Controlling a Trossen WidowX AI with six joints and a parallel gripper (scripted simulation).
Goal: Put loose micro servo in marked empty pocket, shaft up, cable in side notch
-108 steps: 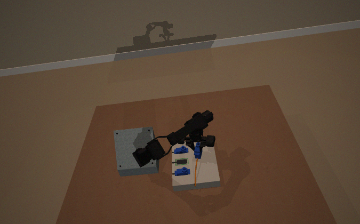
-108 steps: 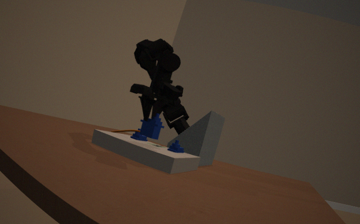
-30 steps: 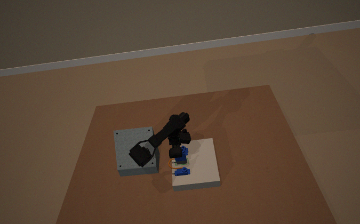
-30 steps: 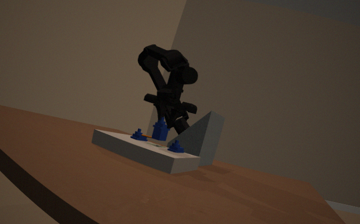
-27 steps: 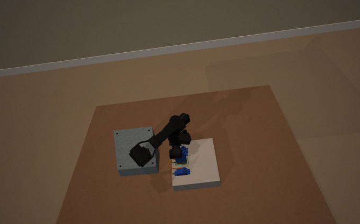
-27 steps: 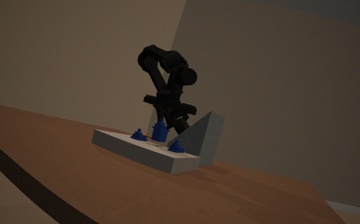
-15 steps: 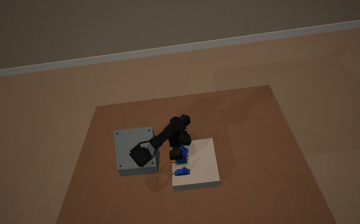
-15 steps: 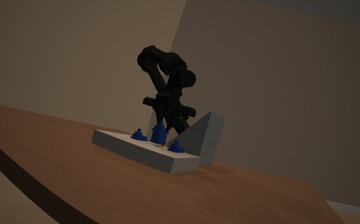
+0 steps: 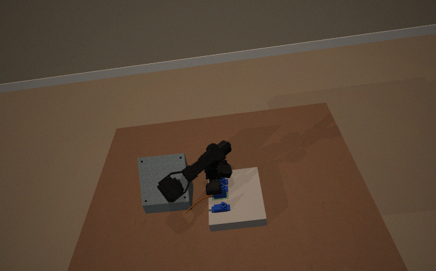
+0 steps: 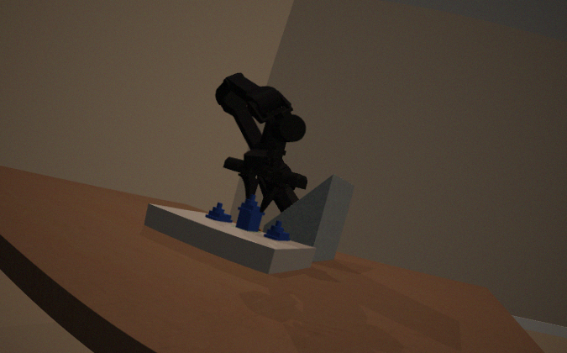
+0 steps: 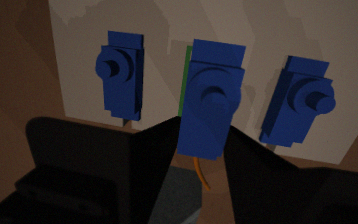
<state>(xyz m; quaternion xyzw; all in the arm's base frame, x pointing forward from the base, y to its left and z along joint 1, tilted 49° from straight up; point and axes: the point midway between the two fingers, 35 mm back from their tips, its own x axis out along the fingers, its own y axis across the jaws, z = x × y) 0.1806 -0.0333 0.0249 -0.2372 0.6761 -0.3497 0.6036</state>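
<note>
Right now the pale deck is 12 cm ahead of my gripper tip, 1 cm to the right of it and 7 cm below it.
</note>
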